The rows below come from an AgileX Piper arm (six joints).
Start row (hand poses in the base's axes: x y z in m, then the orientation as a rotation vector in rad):
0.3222, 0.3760, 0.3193, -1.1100, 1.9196, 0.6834
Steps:
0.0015, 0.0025, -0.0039, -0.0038, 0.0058, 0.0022
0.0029, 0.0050, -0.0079, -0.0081, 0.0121, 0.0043
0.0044, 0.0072, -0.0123, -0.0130, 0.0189, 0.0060
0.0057, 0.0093, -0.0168, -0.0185, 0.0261, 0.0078
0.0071, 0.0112, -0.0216, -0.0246, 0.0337, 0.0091
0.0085, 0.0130, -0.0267, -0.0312, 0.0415, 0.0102
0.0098, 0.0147, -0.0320, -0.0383, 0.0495, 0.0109
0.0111, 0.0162, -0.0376, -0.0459, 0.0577, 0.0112
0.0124, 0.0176, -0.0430, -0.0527, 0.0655, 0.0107
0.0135, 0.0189, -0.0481, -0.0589, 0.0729, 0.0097
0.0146, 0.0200, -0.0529, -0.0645, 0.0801, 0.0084
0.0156, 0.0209, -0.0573, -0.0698, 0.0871, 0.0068
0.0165, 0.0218, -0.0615, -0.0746, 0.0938, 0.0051
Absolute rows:
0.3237, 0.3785, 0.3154, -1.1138, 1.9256, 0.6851
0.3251, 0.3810, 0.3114, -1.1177, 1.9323, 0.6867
0.3266, 0.3832, 0.3070, -1.1215, 1.9399, 0.6879
0.3279, 0.3853, 0.3025, -1.1257, 1.9482, 0.6888
0.3293, 0.3872, 0.2977, -1.1297, 1.9573, 0.6892
0.3307, 0.3890, 0.2926, -1.1337, 1.9670, 0.6891
0.3320, 0.3907, 0.2873, -1.1376, 1.9773, 0.6885
0.3333, 0.3922, 0.2817, -1.1414, 1.9882, 0.6874
0.3346, 0.3936, 0.2763, -1.1439, 1.9987, 0.6862
0.3357, 0.3949, 0.2712, -1.1456, 2.0087, 0.6850
0.3368, 0.3960, 0.2664, -1.1465, 2.0184, 0.6841
0.3378, 0.3969, 0.2620, -1.1470, 2.0279, 0.6830
0.3387, 0.3978, 0.2578, -1.1471, 2.0369, 0.6822

